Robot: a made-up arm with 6 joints. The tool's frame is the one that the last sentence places.
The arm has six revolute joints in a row. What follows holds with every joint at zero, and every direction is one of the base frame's. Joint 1 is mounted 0.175 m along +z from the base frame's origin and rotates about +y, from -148.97 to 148.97 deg. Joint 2 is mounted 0.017 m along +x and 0.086 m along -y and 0.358 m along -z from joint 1 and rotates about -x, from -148.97 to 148.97 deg. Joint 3 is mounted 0.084 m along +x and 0.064 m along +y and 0.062 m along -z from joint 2 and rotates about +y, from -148.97 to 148.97 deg. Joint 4 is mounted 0.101 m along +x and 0.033 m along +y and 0.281 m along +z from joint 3 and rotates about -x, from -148.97 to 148.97 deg. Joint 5 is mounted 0.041 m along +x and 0.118 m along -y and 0.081 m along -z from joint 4 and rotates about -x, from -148.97 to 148.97 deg. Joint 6 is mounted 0.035 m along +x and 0.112 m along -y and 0.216 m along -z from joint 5 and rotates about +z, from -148.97 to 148.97 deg. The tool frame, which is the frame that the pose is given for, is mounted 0.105 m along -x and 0.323 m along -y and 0.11 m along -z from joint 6; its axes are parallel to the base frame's.
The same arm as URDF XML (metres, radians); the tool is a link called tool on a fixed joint. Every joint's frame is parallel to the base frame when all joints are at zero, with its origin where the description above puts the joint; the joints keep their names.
<robot name="arm">
<joint name="tool_joint" type="fixed"><parent link="link6"/><child link="tool"/><origin xyz="-0.105 -0.323 -0.11"/></joint>
<joint name="joint 6" type="revolute"><parent link="link5"/><child link="link6"/><origin xyz="0.035 -0.112 -0.216"/><axis xyz="0 0 1"/><limit lower="-2.6" upper="2.6"/></joint>
<joint name="joint 5" type="revolute"><parent link="link4"/><child link="link5"/><origin xyz="0.041 -0.118 -0.081"/><axis xyz="-1 0 0"/><limit lower="-2.6" upper="2.6"/></joint>
<joint name="joint 4" type="revolute"><parent link="link3"/><child link="link4"/><origin xyz="0.101 0.033 0.281"/><axis xyz="-1 0 0"/><limit lower="-2.6" upper="2.6"/></joint>
<joint name="joint 3" type="revolute"><parent link="link2"/><child link="link3"/><origin xyz="0.084 0.064 -0.062"/><axis xyz="0 1 0"/><limit lower="-2.6" upper="2.6"/></joint>
<joint name="joint 2" type="revolute"><parent link="link1"/><child link="link2"/><origin xyz="0.017 -0.086 -0.358"/><axis xyz="-1 0 0"/><limit lower="-2.6" upper="2.6"/></joint>
<joint name="joint 1" type="revolute"><parent link="base_link"/><child link="link1"/><origin xyz="0 0 0.175"/><axis xyz="0 1 0"/><limit lower="-2.6" upper="2.6"/></joint>
<link name="base_link"/>
<link name="link1"/>
<link name="link2"/>
<link name="link3"/>
<link name="link4"/>
<link name="link5"/>
<link name="link6"/>
<link name="tool"/>
</robot>

